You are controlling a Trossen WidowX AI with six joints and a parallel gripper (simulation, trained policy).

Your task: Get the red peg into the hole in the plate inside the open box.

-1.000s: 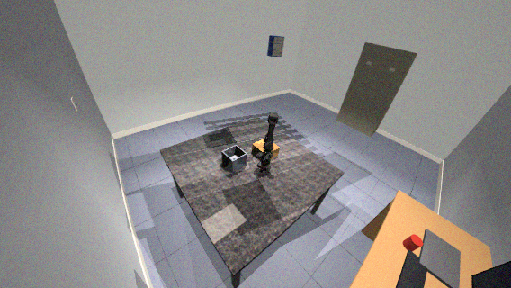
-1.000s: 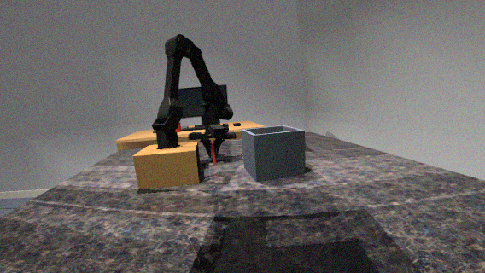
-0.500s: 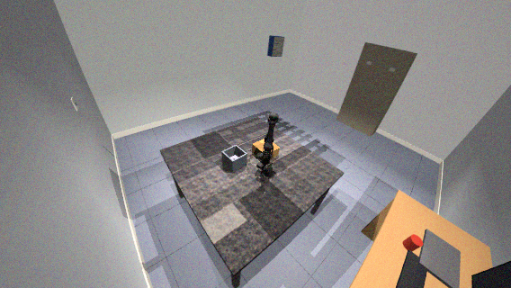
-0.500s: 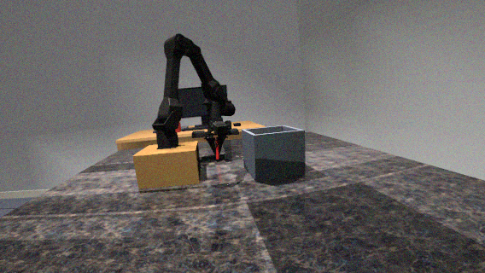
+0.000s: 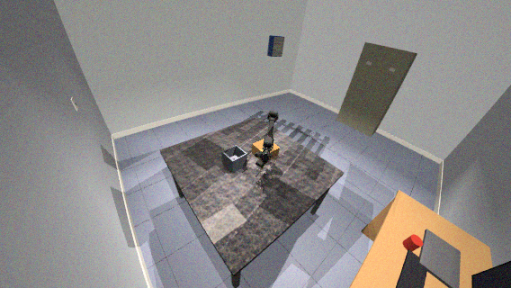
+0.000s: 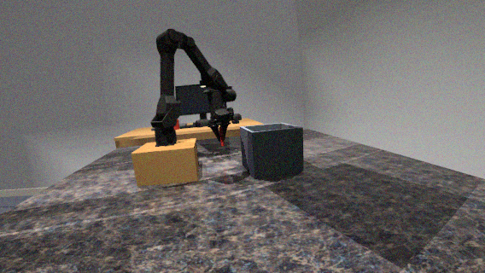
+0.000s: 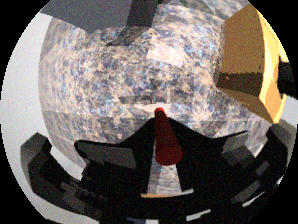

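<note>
Now: the plate 22 cm to the right of my gripper tip, 15 cm ahead of it and 2 cm below it. Round my gripper tip: red peg (2 cm above, 1 cm to the right).
</note>
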